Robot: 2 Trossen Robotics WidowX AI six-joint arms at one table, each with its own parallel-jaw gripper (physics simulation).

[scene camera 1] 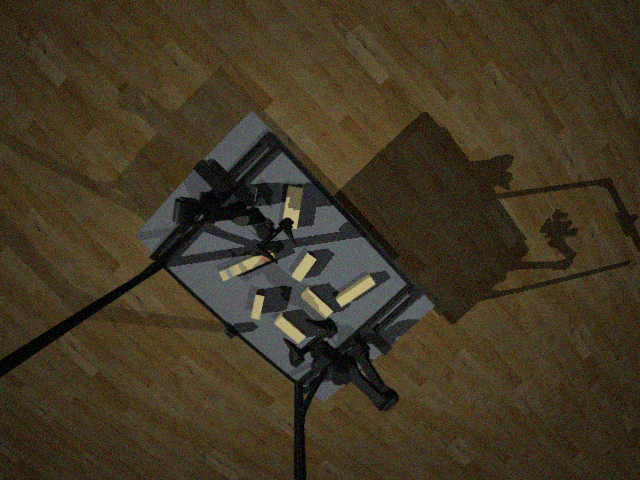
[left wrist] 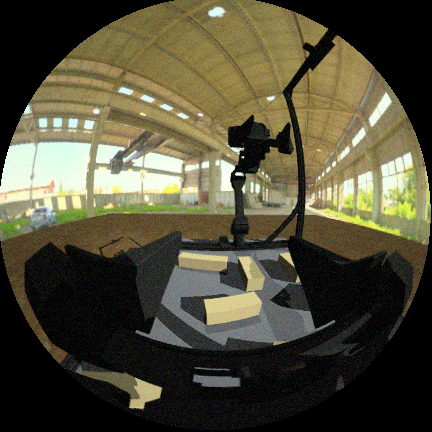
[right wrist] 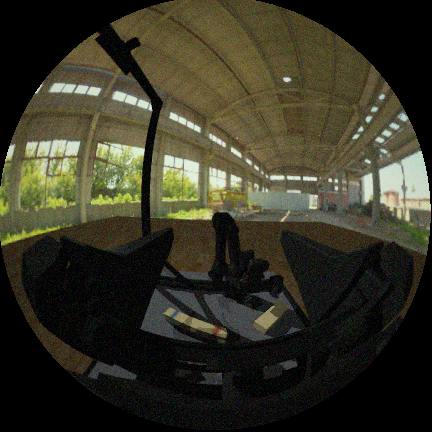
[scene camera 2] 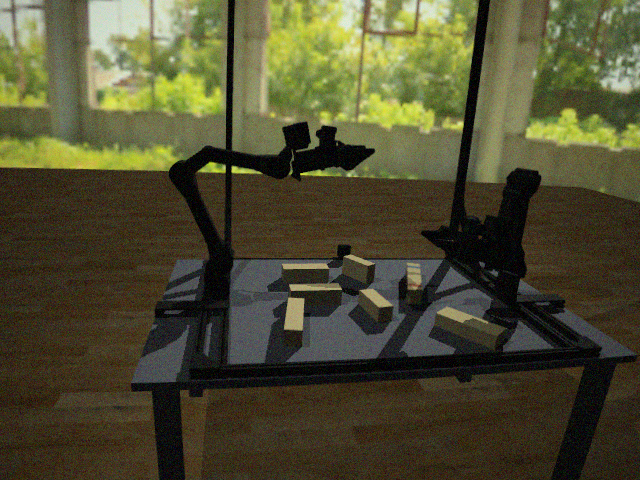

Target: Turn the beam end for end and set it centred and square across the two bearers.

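Pixels of known places: left gripper, fingertip midpoint: (scene camera 1: 286, 255) (left wrist: 237, 239) (right wrist: 260, 299) (scene camera 2: 427, 236); right gripper, fingertip midpoint: (scene camera 1: 294, 329) (left wrist: 272, 118) (right wrist: 228, 234) (scene camera 2: 369, 148); left arm's base at its link origin: (scene camera 1: 211, 202) (right wrist: 216, 284) (scene camera 2: 506, 290); right arm's base at its link origin: (scene camera 1: 356, 342) (left wrist: 237, 244) (scene camera 2: 215, 295).
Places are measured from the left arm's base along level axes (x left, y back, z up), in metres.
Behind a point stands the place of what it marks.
Observation:
The beam (scene camera 1: 242, 267) @(x -0.100, y -0.287, z 0.025 m) (scene camera 2: 414, 291) @(x 0.038, y -0.337, z 0.021 m) (right wrist: 195, 324) @(x -0.071, y -0.303, z 0.025 m) is a pale bar with a blue band near one end and a red mark near the other. It lies on the table; its red-marked end is under the left gripper in scene camera 1. Several plain pale blocks lie apart from it; I cannot tell which two are the bearers. My left gripper (scene camera 1: 285, 253) @(x 0.110, y -0.354, z 0.212 m) (scene camera 2: 423, 234) @(x 0.110, y -0.354, z 0.212 m) is open and empty above the table. My right gripper (scene camera 1: 305, 338) (scene camera 2: 372, 151) @(x 0.001, y -0.504, z 0.427 m) (left wrist: 272, 118) @(x 0.001, y -0.504, z 0.427 m) is open and empty, raised high over the table.
Plain blocks lie at the middle (scene camera 1: 303, 266) @(x 0.089, y -0.465, z 0.025 m) (scene camera 2: 375, 304) @(x 0.127, y -0.485, z 0.023 m) (left wrist: 232, 309) @(x 0.089, y -0.450, z 0.023 m), toward the right (scene camera 1: 355, 290) @(x 0.174, y -0.705, z 0.025 m) (scene camera 2: 293, 315) @(x 0.186, y -0.717, z 0.025 m), beside that one (scene camera 1: 316, 303) @(x 0.012, y -0.625, z 0.028 m) (scene camera 2: 315, 293) @(x 0.036, y -0.636, z 0.018 m), lower left (scene camera 1: 256, 306) @(x -0.178, y -0.447, z 0.044 m) (scene camera 2: 358, 268) @(x -0.153, y -0.460, z 0.023 m), near the right arm (scene camera 1: 289, 328) (scene camera 2: 305, 272) and near the left arm (scene camera 1: 292, 209) (scene camera 2: 470, 327). Dark rails edge the table.

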